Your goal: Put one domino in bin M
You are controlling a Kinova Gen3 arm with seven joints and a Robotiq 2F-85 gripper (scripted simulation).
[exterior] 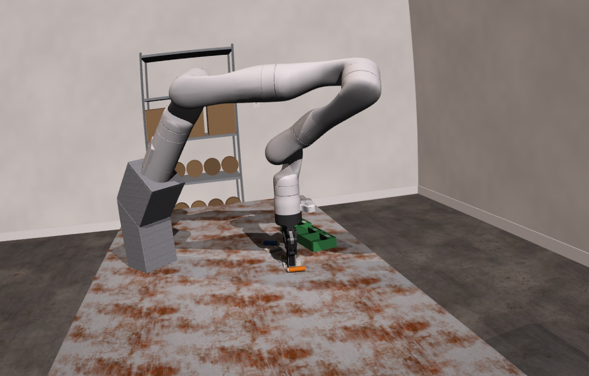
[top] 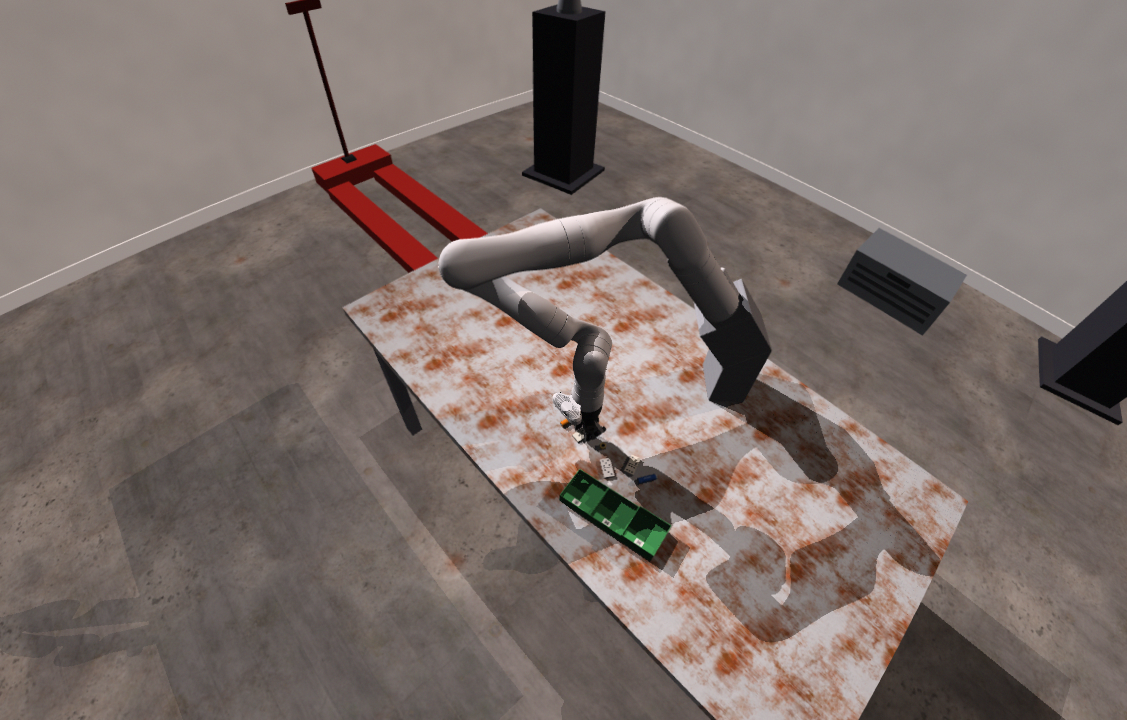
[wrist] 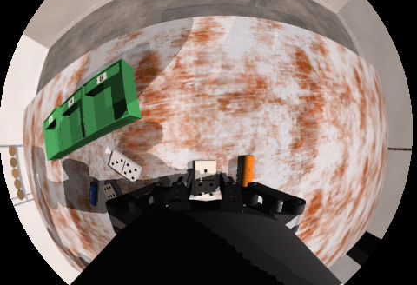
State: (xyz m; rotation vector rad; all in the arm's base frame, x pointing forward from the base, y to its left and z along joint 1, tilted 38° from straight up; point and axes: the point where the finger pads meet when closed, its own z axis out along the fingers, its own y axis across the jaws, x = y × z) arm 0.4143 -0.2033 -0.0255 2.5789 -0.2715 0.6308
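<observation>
Right now the white domino is 20 mm below my hand. From my hand the other things lie so: blue cylinder (200 mm to the left, 20 mm ahead, 10 mm below); then yellow nut (60 mm to the left, 20 mm below); then orange cylinder (50 mm to the right, 10 mm below, 10 mm behind).
</observation>
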